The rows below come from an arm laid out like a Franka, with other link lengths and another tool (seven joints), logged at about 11 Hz.
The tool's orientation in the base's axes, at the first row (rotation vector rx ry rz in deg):
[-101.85 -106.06 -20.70]
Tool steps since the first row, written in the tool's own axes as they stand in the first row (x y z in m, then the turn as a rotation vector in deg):
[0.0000 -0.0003 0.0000 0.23 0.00 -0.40]
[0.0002 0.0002 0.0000 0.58 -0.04 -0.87]
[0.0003 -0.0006 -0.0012 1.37 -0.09 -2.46]
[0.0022 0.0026 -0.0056 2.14 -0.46 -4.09]
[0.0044 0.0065 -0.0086 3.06 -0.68 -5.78]
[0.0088 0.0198 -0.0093 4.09 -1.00 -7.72]
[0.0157 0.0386 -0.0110 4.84 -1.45 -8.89]
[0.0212 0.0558 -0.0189 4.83 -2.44 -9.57]
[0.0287 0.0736 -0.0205 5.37 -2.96 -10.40]
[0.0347 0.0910 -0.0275 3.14 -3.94 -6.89]
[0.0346 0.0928 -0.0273 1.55 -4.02 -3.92]
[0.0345 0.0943 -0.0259 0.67 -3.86 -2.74]
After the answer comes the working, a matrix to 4 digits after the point.
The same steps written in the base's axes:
[-0.0003 0.0000 0.0001 0.08 -0.03 0.45]
[0.0002 0.0002 0.0001 0.14 0.01 1.04]
[-0.0003 -0.0005 0.0012 0.42 -0.20 2.78]
[0.0037 -0.0010 0.0053 0.39 -0.48 4.60]
[0.0081 -0.0004 0.0083 0.52 -0.65 6.52]
[0.0214 0.0041 0.0090 0.61 -0.87 8.73]
[0.0403 0.0107 0.0109 0.41 -0.92 10.18]
[0.0588 0.0126 0.0174 -0.42 -1.39 10.90]
[0.0767 0.0196 0.0197 -0.76 -1.44 11.96]
[0.0953 0.0225 0.0257 -2.45 -1.48 8.04]
[0.0970 0.0226 0.0252 -3.14 -1.21 4.75]
[0.0982 0.0235 0.0237 -3.23 -1.29 3.28]

The tool's axes in the first row as the columns of a matrix, in the base's axes (rounded; the answer above uses it unrounded):
[0.0189 0.9804 -0.1961]
[0.8347 0.0925 0.5429]
[0.5504 -0.1740 -0.8166]

